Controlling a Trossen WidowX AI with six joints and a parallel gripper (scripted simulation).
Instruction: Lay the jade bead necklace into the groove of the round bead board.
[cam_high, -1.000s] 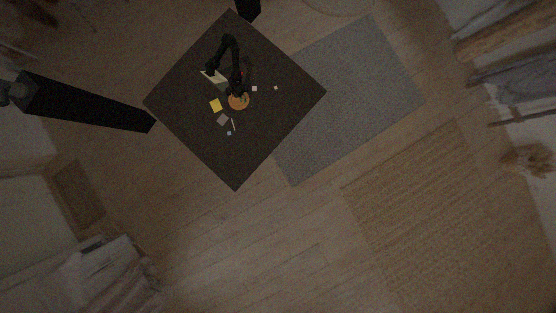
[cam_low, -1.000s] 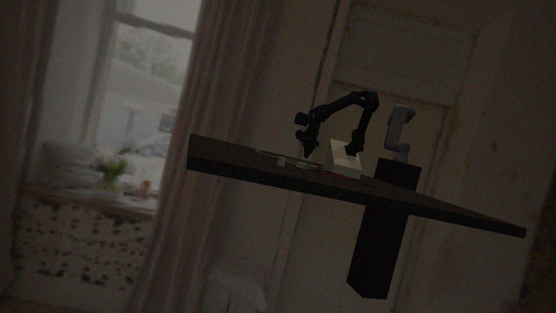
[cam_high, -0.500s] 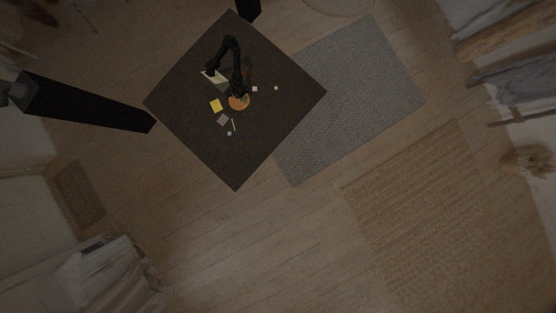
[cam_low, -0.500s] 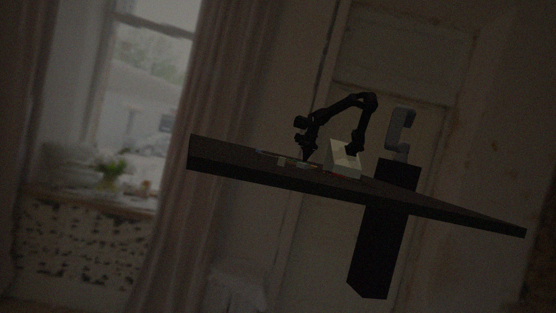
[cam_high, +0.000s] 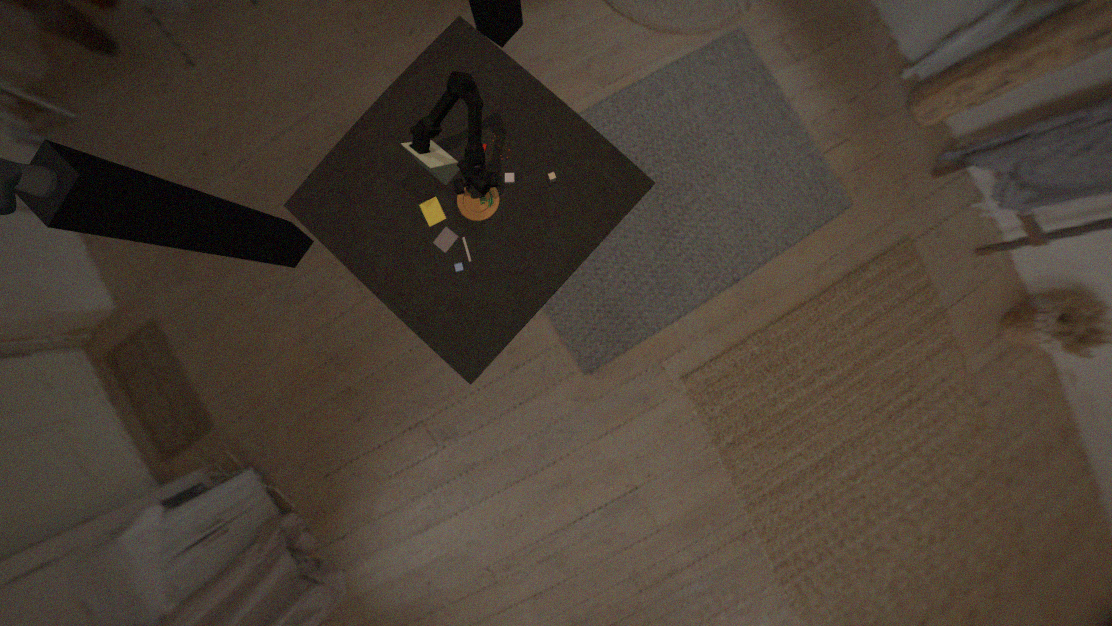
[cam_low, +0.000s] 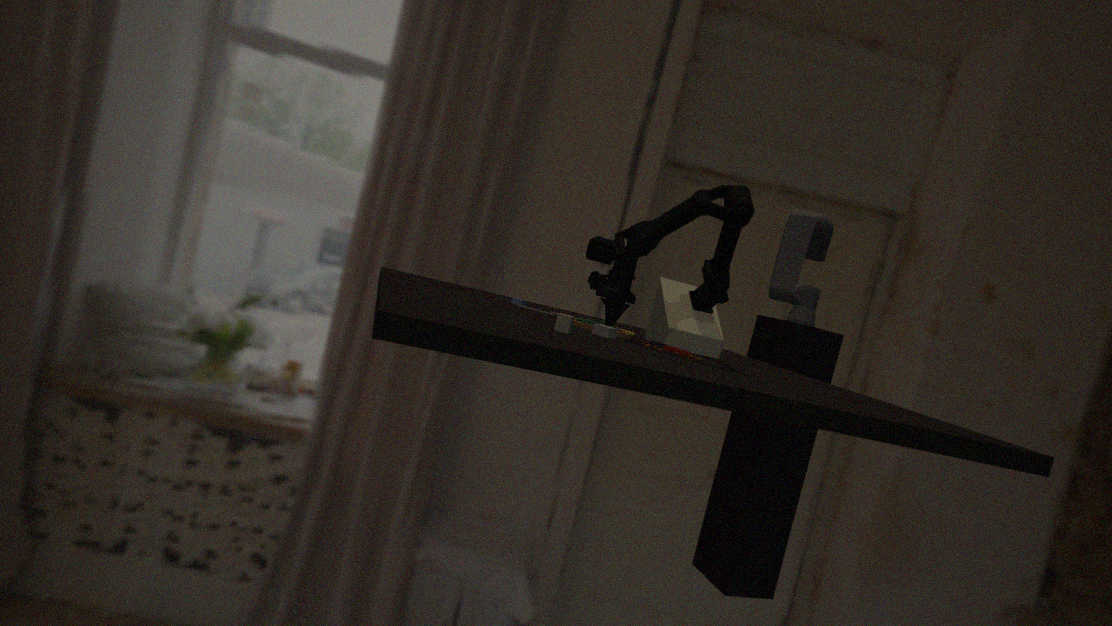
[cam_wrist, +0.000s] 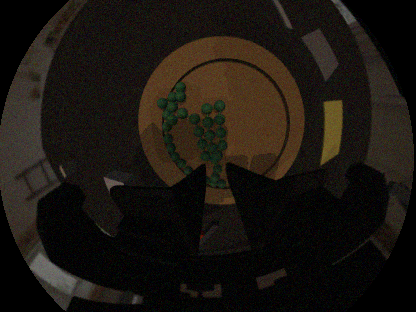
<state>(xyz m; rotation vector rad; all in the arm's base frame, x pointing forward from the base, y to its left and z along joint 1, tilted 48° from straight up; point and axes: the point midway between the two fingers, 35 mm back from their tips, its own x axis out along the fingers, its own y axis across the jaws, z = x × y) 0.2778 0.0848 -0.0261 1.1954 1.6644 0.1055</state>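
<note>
Right now my gripper tip is 40 mm to the left of the round bead board, 20 mm short of it and 10 mm above it. Round my gripper tip: yellow square: 220 mm to the right, 130 mm behind, 10 mm below; then grey-white block: 130 mm to the left, 70 mm ahead; then red item: 140 mm to the left, 110 mm behind, 10 mm below.
</note>
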